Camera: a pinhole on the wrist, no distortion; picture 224 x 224 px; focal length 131.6 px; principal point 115.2 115.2 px. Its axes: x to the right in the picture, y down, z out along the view. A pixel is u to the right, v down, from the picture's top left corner.
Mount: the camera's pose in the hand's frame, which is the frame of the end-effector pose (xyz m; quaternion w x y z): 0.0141 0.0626 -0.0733 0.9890 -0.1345 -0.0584 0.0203
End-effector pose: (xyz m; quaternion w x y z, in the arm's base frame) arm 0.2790 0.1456 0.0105 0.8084 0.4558 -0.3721 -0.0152
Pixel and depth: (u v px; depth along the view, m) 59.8 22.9 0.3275
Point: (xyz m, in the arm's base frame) 0.0145 -0.0520 -0.0533
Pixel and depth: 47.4 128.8 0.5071
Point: -0.2437 0.1253 0.1169
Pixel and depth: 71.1 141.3 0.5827
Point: -0.2692 0.1092 0.2315
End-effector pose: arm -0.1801 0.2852 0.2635 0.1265 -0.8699 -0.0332 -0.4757
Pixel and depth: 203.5 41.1 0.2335
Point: 0.0659 0.3211 0.2787
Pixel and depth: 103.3 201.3 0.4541
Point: 0.0814 -0.0897 -0.0414
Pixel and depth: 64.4 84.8 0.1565
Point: -0.1381 0.2458 0.1567
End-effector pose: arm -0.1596 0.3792 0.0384 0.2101 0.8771 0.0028 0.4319
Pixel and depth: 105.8 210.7 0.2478
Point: -0.1501 0.0569 0.0599
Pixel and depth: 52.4 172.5 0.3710
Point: -0.1794 -0.0192 -0.1251
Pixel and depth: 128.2 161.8 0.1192
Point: -0.1537 0.2465 0.0799
